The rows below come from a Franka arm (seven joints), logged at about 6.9 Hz.
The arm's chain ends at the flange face. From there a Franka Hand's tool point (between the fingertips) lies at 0.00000 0.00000 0.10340 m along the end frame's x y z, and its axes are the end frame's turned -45 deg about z.
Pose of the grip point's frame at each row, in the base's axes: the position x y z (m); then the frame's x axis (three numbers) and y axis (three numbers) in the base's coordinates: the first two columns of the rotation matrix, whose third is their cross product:
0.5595 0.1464 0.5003 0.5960 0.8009 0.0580 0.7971 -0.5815 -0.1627
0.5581 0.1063 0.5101 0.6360 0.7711 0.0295 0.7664 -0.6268 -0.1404
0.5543 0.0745 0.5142 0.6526 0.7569 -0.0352 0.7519 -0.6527 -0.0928
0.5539 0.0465 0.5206 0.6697 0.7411 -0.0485 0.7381 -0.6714 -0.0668
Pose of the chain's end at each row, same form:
0.5695 0.1316 0.6021 0.9851 0.1551 -0.0740 0.1422 -0.9775 -0.1561
0.5674 0.0947 0.6124 0.9916 0.1020 -0.0784 0.0922 -0.9885 -0.1201
0.5639 0.0710 0.6171 0.9931 0.0737 -0.0905 0.0702 -0.9967 -0.0407
0.5624 0.0456 0.6237 0.9955 0.0493 -0.0815 0.0484 -0.9988 -0.0129

